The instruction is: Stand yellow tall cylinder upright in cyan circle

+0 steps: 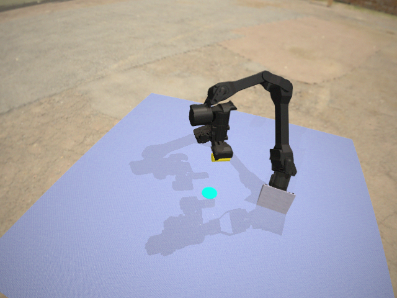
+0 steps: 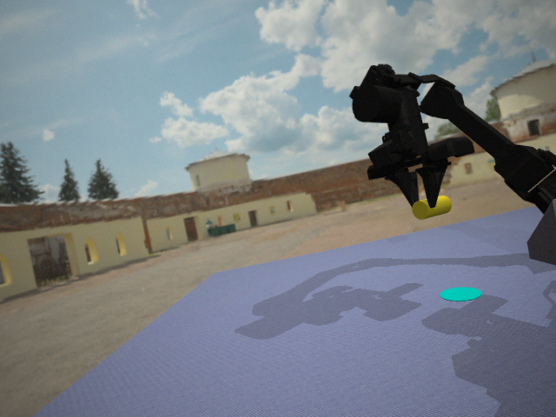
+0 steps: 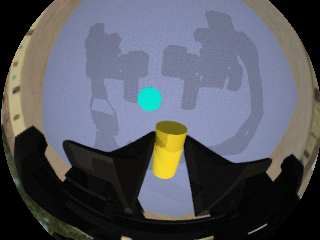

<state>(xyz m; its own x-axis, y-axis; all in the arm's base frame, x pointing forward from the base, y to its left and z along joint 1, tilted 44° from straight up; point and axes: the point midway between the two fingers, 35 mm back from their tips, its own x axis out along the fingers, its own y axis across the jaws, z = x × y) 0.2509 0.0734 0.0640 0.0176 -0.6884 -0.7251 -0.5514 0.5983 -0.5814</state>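
My gripper tip is 20 mm past the yellow cylinder and 10 mm to the left of it. From my gripper tip the other things lie so: cyan circle (10 mm behind, 50 mm to the left, 140 mm below).
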